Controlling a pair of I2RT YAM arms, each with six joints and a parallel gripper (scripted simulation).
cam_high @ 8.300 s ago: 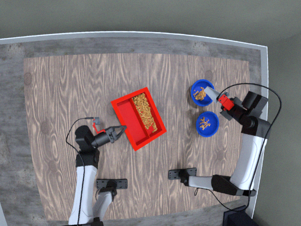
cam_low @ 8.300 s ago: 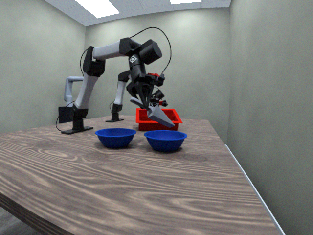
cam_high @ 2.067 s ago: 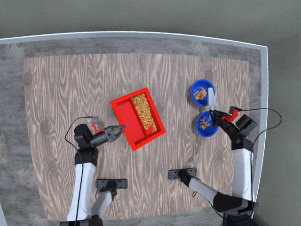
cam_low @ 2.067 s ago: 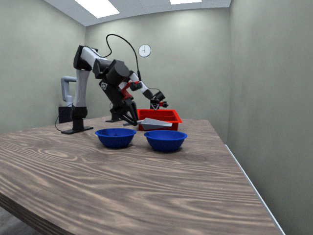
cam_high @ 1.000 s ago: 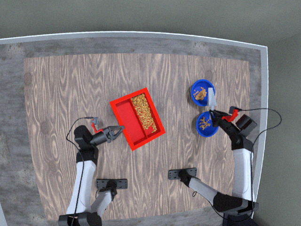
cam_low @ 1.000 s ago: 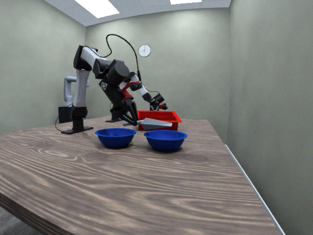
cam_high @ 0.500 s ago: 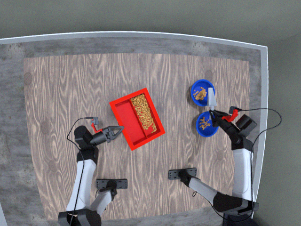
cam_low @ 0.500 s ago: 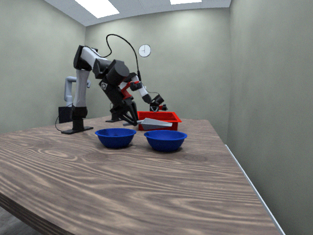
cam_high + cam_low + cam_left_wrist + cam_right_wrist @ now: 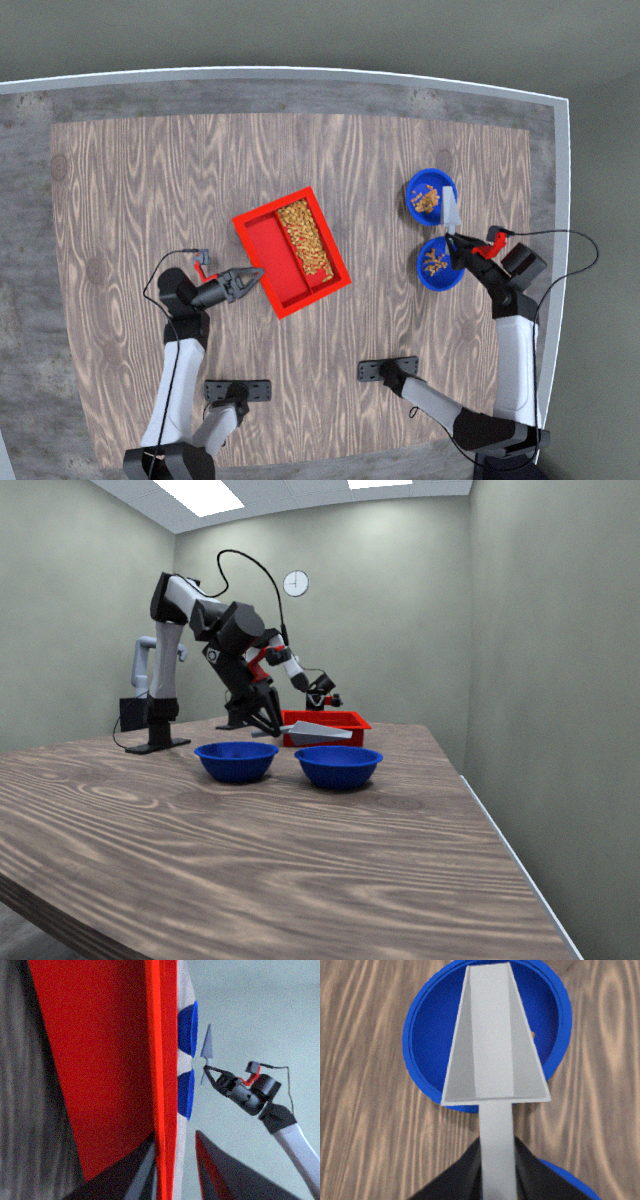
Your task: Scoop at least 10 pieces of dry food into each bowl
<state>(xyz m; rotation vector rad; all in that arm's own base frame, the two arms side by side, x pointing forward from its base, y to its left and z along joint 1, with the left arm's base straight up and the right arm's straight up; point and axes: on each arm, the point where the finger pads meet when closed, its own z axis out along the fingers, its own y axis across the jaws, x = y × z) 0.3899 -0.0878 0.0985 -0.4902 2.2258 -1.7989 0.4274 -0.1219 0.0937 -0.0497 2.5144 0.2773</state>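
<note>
Now: right hand 40 mm short of the grey scoop. From my right hand the other things lie so: red box (420 mm to the left, 40 mm below).
</note>
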